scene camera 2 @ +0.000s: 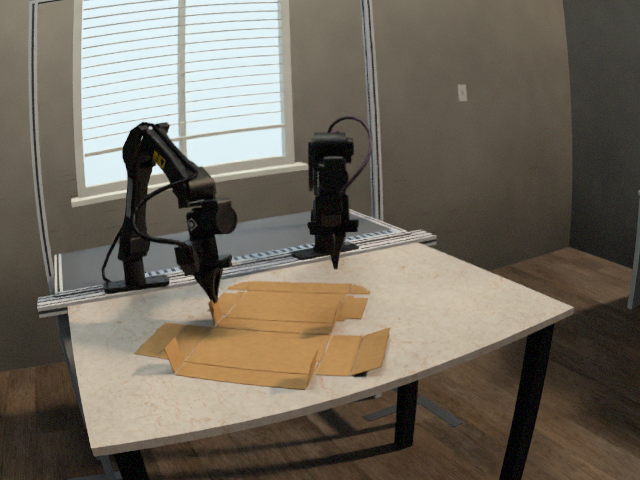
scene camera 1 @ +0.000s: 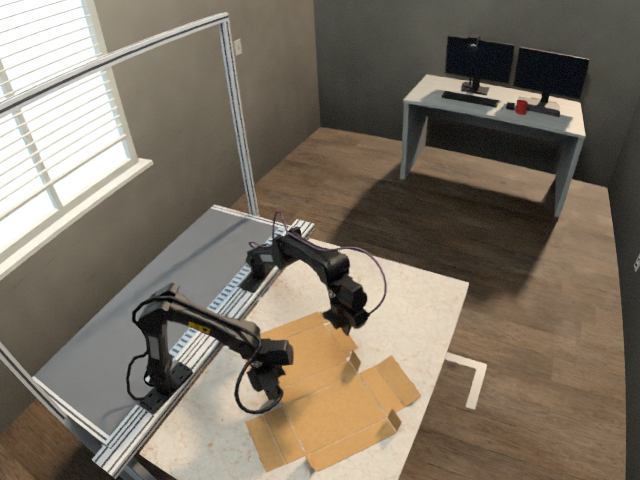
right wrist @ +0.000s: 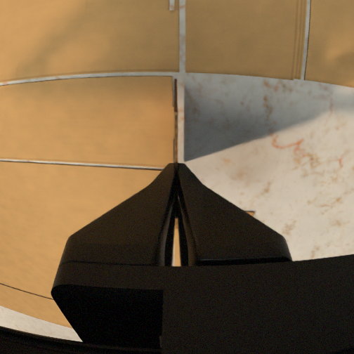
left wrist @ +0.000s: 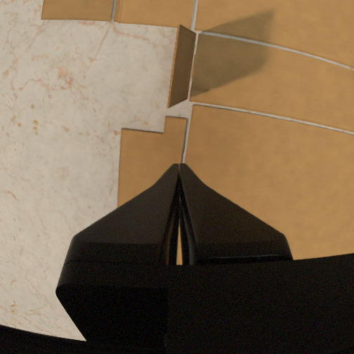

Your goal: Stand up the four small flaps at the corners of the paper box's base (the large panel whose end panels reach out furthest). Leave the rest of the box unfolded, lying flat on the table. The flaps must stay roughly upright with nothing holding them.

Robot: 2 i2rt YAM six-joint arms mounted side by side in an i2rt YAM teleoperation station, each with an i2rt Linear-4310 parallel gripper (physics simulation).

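Places are measured from the left arm's base along level axes (x ahead, y left, z up), in millimetres.
Where they show: left gripper, between the fingertips: (scene camera 2: pixel 335 269) (scene camera 1: pixel 346 335); right gripper, between the fingertips: (scene camera 2: pixel 215 303); left arm's base, origin of its link: (scene camera 2: pixel 325 252) (scene camera 1: pixel 259 275); right arm's base, origin of its link: (scene camera 2: pixel 136 285) (scene camera 1: pixel 167 388).
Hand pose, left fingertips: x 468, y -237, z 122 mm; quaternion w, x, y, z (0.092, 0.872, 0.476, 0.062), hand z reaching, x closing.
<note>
Each offset is from my left fingertips to the top centre of the thing. "*": to the spot under its first point. Level surfaces: height alone.
The paper box's base panel {42 mm ahead, 205 mm right, 117 mm down} (scene camera 1: pixel 336 408) (scene camera 2: pixel 258 348) lies flat. Its front-left flap in scene camera 2 (scene camera 2: pixel 175 355) stands up, leaning outward. The front-right flap {* 219 mm ahead, 180 mm right, 86 mm down} (scene camera 1: pixel 394 419) (scene camera 2: pixel 312 369) and the back-right flap {* 36 mm ahead, 26 mm right, 91 mm down} (scene camera 1: pixel 354 361) (left wrist: pixel 181 67) stand roughly upright. The back-left flap {* 127 mm back, 233 mm right, 95 mm down} (scene camera 2: pixel 215 314) (right wrist: pixel 175 120) is upright, seen edge-on in the right wrist view, its end at the right fingertips. My right gripper (scene camera 1: pixel 273 397) (scene camera 2: pixel 214 300) (right wrist: pixel 176 174) appears shut on that flap. My left gripper (scene camera 1: pixel 347 331) (scene camera 2: pixel 336 267) (left wrist: pixel 178 175) is shut and empty, above the seam of the lid panel's side piece.
The lid panel {* 121 mm back, 26 mm right, 117 mm down} (scene camera 1: pixel 310 351) (scene camera 2: pixel 289 304) lies flat toward the arm rail {* 471 mm back, 88 mm left, 118 mm down} (scene camera 2: pixel 279 260). End panels (scene camera 1: pixel 279 439) (scene camera 2: pixel 356 356) reach out from both sides of the base, and the outer part of one tilts up at the right in scene camera 2. The marble-look tabletop {118 mm down} (scene camera 2: pixel 454 320) surrounds the box.
</note>
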